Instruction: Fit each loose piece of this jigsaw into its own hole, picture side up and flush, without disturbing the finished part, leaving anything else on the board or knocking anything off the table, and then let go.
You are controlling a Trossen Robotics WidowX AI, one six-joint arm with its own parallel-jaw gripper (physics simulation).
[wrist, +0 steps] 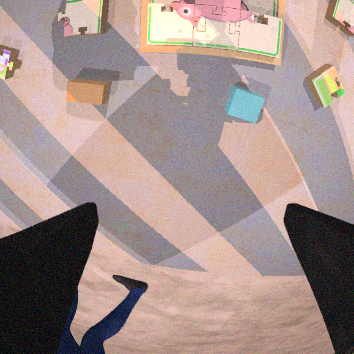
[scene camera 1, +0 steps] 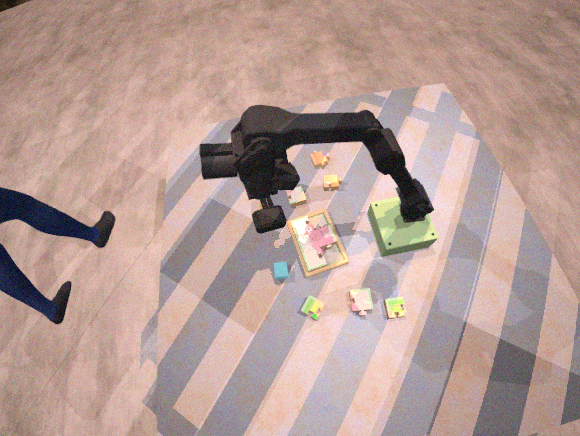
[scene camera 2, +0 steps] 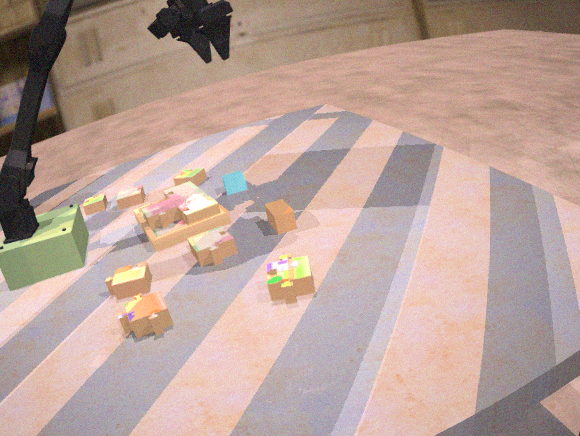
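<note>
The framed board (scene camera 1: pixel 327 268) (scene camera 2: pixel 190 234) (wrist: pixel 210 54) holds the finished part of a pink animal picture. A recess shows at its near left in scene camera 2. A white piece with green edge and some pink (scene camera 1: pixel 296 195) (scene camera 2: pixel 212 245) (wrist: pixel 86 17) lies beside the board, picture side up. A pink and white piece (scene camera 1: pixel 361 301) (scene camera 2: pixel 131 197) (wrist: pixel 345 15) lies on its other side, picture up. My gripper (scene camera 2: pixel 217 59) (wrist: pixel 194 214) is open and empty, high above the table and off the board. The arm hides part of the table in scene camera 1.
Green pieces (scene camera 1: pixel 312 307) (scene camera 1: pixel 395 308), orange pieces (scene camera 2: pixel 131 280) (scene camera 2: pixel 146 312) and a purple-green piece (scene camera 2: pixel 290 277) lie around. A blue cube (scene camera 1: pixel 281 270) (wrist: pixel 245 104) and a brown block (scene camera 2: pixel 281 216) (wrist: pixel 89 91) stand near the board. The arm rises from a green box (scene camera 1: pixel 402 230) (scene camera 2: pixel 45 255).
</note>
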